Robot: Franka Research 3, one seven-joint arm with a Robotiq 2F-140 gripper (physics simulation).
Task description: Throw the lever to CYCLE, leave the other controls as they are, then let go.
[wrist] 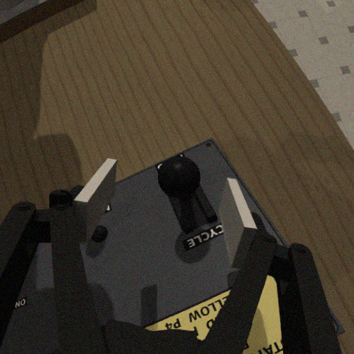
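The lever's round black knob (pixel 178 176) shows in the wrist view, right of the middle of the grey control panel (pixel 145 215). Its dark shaft runs from the knob down to a base beside the CYCLE label (pixel 205 237), which reads upside down and is partly covered by the right finger. The knob covers most of another small label near the panel's far edge. My gripper (pixel 169 185) is open, its pale pads standing apart on either side of the knob with a gap on both sides.
A small black control (pixel 99 233) stands on the panel near the left finger. An ON label (pixel 20 303) is at the lower left. A yellow label plate (pixel 262 320) is at the bottom. The wooden table (pixel 150 85) lies beyond the panel, with tiled floor (pixel 310 45) at upper right.
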